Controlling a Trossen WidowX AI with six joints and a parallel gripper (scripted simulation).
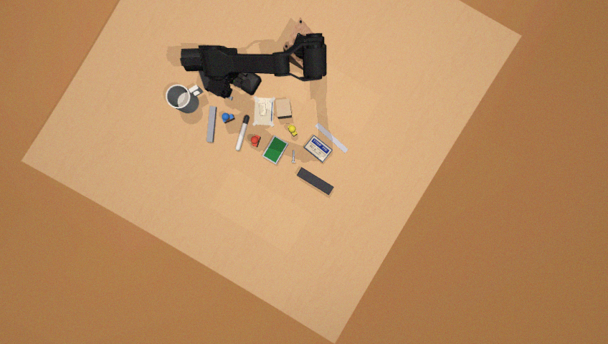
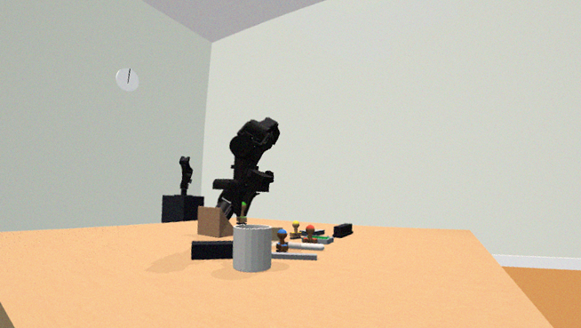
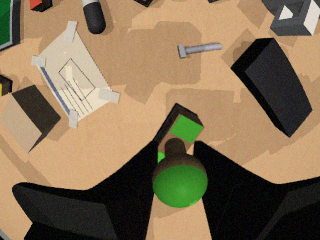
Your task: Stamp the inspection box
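My gripper tip is now 200 mm to the right of the green ink pad, 170 mm short of it and 80 mm above it. Also, from my gripper tip: blue stamp 130 mm ahead, 70 mm below; white card 110 mm to the left, 90 mm below, 50 mm ahead; green-knobbed stamp right at my gripper tip.
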